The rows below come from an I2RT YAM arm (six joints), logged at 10 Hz.
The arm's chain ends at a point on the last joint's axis. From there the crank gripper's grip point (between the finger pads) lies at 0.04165 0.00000 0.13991 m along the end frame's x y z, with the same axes.
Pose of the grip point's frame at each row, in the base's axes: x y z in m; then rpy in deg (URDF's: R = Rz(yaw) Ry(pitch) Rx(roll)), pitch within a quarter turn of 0, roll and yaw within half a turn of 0:
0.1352 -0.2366 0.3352 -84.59 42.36 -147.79
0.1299 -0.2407 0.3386 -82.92 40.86 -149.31
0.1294 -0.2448 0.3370 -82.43 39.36 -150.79
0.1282 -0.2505 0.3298 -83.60 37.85 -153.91
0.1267 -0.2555 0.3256 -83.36 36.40 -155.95
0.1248 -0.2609 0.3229 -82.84 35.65 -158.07
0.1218 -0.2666 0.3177 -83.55 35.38 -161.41
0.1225 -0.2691 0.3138 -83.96 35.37 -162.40
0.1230 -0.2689 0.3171 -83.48 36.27 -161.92
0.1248 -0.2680 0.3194 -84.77 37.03 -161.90
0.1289 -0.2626 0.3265 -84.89 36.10 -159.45
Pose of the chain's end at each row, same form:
0.0945 -0.0976 0.3535 -84.59 42.36 -147.79
0.0958 -0.0995 0.3528 -82.92 40.86 -149.31
0.1000 -0.1023 0.3492 -82.43 39.36 -150.79
0.1052 -0.1070 0.3430 -83.60 37.85 -153.91
0.1094 -0.1110 0.3373 -83.36 36.40 -155.95
0.1138 -0.1157 0.3330 -82.84 35.65 -158.07
0.1183 -0.1211 0.3290 -83.55 35.38 -161.41
0.1209 -0.1236 0.3259 -83.96 35.37 -162.40
0.1207 -0.1234 0.3289 -83.48 36.27 -161.92
0.1204 -0.1229 0.3343 -84.77 37.03 -161.90
0.1184 -0.1177 0.3410 -84.89 36.10 -159.45

